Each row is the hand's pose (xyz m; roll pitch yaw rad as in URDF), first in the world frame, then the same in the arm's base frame.
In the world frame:
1: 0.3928 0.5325 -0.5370 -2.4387 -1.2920 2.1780
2: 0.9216 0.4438 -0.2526 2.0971 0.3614 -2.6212
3: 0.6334 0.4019 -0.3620 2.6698 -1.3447 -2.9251
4: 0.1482 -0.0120 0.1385 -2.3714 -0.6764 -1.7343
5: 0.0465 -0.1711 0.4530 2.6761 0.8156 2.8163
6: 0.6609 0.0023 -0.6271 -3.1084 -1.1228 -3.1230
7: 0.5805 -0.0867 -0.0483 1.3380 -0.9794 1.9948
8: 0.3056 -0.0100 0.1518 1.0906 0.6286 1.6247
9: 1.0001 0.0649 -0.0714 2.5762 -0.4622 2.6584
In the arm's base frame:
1: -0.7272 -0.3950 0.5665 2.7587 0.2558 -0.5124
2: -0.3612 -0.3611 1.0495 -1.8285 0.9211 2.1492
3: -0.4943 -0.3043 0.7741 2.8184 0.3432 -0.2312
4: 0.0245 -0.0553 0.2030 -0.8568 0.2610 0.6368
5: 0.3523 0.0123 0.0529 0.0129 0.5702 -3.0828
6: -0.6439 0.1512 0.8029 3.1076 0.5666 -0.2939
7: -0.0776 0.0834 0.6477 -0.0065 0.2920 -0.8436
8: 0.0579 -0.0541 0.3574 -0.5643 -0.0876 -2.4590
9: -0.0815 -0.0393 1.0772 1.4774 0.9384 -1.1968

